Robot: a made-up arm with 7 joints. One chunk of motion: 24 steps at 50 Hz.
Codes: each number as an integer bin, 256 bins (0 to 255) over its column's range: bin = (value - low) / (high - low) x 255, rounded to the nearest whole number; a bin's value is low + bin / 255 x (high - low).
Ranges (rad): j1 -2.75..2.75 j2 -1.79..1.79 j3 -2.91..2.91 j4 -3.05..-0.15 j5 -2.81..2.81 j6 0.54..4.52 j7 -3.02..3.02
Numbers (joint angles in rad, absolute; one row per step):
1: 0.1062 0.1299 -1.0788 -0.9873 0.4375 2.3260 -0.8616
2: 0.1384 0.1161 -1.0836 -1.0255 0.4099 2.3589 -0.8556
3: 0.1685 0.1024 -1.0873 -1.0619 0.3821 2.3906 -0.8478
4: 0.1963 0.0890 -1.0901 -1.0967 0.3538 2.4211 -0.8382
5: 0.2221 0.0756 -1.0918 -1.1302 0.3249 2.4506 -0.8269
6: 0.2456 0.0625 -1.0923 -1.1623 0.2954 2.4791 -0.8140
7: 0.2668 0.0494 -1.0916 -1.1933 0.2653 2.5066 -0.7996
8: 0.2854 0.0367 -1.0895 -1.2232 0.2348 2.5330 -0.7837
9: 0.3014 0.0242 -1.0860 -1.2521 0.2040 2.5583 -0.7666
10: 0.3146 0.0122 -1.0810 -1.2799 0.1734 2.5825 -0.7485
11: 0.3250 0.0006 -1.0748 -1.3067 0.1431 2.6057 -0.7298
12: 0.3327 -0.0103 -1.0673 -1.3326 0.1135 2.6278 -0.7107
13: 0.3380 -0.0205 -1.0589 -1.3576 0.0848 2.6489 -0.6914
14: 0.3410 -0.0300 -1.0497 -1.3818 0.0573 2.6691 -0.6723
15: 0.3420 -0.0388 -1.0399 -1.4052 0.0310 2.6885 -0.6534
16: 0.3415 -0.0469 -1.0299 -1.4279 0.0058 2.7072 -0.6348
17: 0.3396 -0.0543 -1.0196 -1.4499 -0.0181 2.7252 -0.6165
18: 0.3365 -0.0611 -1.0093 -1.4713 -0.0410 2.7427 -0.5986
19: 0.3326 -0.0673 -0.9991 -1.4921 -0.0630 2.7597 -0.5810
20: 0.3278 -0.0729 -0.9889 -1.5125 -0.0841 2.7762 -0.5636
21: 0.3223 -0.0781 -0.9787 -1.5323 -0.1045 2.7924 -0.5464
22: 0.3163 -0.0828 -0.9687 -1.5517 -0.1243 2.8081 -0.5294
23: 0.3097 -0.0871 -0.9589 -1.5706 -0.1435 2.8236 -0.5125
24: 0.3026 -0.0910 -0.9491 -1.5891 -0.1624 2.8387 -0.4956
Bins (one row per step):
1: 132 137 80 181 147 114 91
2: 134 136 80 178 146 117 91
3: 135 135 80 175 145 119 92
4: 137 134 80 172 144 121 92
5: 138 133 80 169 142 122 93
6: 139 132 80 166 141 124 93
7: 140 131 80 163 140 126 94
8: 141 130 80 161 138 128 94
9: 141 129 80 158 137 129 95
10: 142 128 80 156 135 131 96
11: 143 128 80 153 134 132 97
12: 143 127 81 151 133 134 97
13: 143 126 81 149 131 135 98
14: 143 125 82 147 130 136 99
15: 143 125 82 145 129 138 100
16: 143 124 82 143 128 139 101
17: 143 124 83 141 127 140 101
18: 143 123 83 139 126 141 102
19: 143 123 84 137 125 142 103
20: 143 122 84 135 124 143 104
21: 142 122 85 133 123 144 104
22: 142 122 85 132 122 145 105
23: 142 121 85 130 121 146 106
24: 142 121 86 128 120 147 107

